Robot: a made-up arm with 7 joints. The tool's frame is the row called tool. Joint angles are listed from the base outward. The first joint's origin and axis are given. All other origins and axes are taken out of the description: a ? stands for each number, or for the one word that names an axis. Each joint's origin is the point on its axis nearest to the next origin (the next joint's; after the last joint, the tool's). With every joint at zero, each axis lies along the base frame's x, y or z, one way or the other. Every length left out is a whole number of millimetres.
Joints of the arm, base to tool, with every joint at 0 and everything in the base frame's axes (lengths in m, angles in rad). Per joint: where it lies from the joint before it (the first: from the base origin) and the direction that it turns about. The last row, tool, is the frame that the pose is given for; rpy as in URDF.
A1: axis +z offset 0 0 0.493
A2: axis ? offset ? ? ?
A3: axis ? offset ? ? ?
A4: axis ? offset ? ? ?
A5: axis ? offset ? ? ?
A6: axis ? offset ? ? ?
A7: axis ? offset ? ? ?
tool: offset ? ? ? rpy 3.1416 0 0
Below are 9 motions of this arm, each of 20 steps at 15 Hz.
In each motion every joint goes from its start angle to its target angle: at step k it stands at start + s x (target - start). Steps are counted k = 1, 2, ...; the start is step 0. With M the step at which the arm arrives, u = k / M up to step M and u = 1 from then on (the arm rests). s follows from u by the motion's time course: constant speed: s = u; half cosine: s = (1 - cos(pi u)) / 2; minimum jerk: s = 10 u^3 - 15 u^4 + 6 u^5.
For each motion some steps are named. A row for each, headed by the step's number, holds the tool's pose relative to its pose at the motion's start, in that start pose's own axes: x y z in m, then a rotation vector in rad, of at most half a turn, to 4 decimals.
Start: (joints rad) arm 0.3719 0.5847 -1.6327 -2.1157 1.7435 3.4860 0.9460
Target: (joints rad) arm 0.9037 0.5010 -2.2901 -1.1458 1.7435 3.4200 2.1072
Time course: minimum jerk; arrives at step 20
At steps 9, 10, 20:
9: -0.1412 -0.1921 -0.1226 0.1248 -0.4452 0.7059
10: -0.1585 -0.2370 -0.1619 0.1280 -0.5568 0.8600
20: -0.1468 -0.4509 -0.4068 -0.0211 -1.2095 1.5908

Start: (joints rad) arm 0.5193 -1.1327 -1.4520 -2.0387 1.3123 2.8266 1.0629
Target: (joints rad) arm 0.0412 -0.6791 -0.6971 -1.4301 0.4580 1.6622 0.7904
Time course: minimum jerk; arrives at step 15
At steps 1, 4, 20:
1: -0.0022 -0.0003 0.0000 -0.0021 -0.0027 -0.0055
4: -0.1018 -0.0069 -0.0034 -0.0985 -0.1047 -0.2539
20: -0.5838 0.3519 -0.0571 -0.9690 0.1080 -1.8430

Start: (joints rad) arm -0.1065 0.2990 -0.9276 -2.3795 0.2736 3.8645 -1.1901
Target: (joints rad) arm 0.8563 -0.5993 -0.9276 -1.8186 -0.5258 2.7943 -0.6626
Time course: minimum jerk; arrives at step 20
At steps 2, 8, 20:
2: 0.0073 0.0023 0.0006 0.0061 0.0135 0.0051
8: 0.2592 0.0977 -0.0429 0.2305 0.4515 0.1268
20: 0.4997 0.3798 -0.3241 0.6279 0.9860 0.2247

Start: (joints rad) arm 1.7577 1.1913 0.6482 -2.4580 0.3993 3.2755 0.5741
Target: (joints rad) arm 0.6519 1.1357 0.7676 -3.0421 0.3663 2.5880 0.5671
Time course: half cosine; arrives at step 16
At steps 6, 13, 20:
6: 0.0077 0.0314 -0.0188 -0.0124 -0.2773 0.2015
13: -0.0447 0.0446 -0.0617 0.1391 -0.8864 0.4111
20: -0.0557 0.0398 -0.0704 0.1756 -0.9710 0.4165

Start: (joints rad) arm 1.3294 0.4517 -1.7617 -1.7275 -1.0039 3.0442 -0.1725
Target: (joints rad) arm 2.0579 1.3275 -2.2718 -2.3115 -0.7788 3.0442 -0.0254
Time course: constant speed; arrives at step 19
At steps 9, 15, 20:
9: 0.0792 -0.0402 -0.0877 -0.0942 -0.0296 -0.1353
15: 0.0976 -0.0098 -0.1812 -0.2559 -0.0299 -0.1106
20: 0.0959 0.0237 -0.2600 -0.3832 -0.0039 -0.0339

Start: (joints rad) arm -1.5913 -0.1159 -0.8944 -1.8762 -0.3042 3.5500 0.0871
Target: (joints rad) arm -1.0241 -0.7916 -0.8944 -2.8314 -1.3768 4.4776 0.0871
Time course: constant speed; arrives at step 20
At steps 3, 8, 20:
3: -0.0344 -0.0551 -0.0293 0.1794 0.0808 -0.0348
8: -0.0876 -0.1482 -0.0989 0.5302 0.2512 -0.0364
20: -0.1819 -0.3082 -0.3438 1.5115 0.8243 0.3249

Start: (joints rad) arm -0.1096 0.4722 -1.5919 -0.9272 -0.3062 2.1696 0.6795
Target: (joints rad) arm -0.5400 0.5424 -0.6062 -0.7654 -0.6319 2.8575 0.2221
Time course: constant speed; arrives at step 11
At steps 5, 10, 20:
5: -0.0867 -0.1117 -0.0519 0.3373 0.2264 -0.3512
10: -0.1549 -0.1621 -0.1082 0.6683 0.5024 -0.5625
20: -0.1645 -0.1654 -0.1186 0.7289 0.5654 -0.5846

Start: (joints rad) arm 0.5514 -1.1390 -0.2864 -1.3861 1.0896 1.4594 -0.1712
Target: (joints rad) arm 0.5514 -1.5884 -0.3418 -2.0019 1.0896 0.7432 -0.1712
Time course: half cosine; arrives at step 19
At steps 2, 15, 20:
2: -0.0025 0.0025 0.0007 0.0071 -0.0189 0.0050
15: -0.1146 0.0731 0.0504 0.3013 -0.6407 0.0994
20: -0.1318 0.0798 0.0595 0.3436 -0.7189 0.1006

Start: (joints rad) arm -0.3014 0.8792 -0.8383 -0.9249 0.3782 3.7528 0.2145
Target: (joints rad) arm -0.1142 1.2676 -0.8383 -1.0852 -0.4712 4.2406 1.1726
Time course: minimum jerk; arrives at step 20
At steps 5, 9, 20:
5: -0.0343 -0.0221 -0.0151 0.0835 -0.0132 0.0209
9: -0.1312 -0.0775 -0.0727 0.3558 -0.1043 0.1101
20: -0.2893 -0.1329 -0.2244 0.8945 -0.5671 0.3714

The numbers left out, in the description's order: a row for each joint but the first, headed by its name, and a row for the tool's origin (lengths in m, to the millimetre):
A2: axis +y, xyz 0 0 0
A3: axis +z, xyz 0 0 0.226
A4: axis -y, xyz 0.077 0 0
A5: axis +z, xyz -0.118 0 0.551
A6: axis -y, xyz 0 0 0
A7: axis -z, xyz 0.1 0 0
tool: xyz 0 0 0

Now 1 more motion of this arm.
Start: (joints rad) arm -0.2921 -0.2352 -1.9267 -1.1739 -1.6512 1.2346 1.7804
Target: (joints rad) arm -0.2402 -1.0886 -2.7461 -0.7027 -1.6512 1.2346 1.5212
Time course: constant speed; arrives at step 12
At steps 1, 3, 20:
1: -0.0109 -0.0217 0.0748 -0.0906 -0.0158 -0.0287
3: -0.0463 -0.0445 0.2233 -0.2666 -0.0340 -0.0946
20: -0.2971 0.1198 0.7361 -0.9124 0.1060 -0.5130

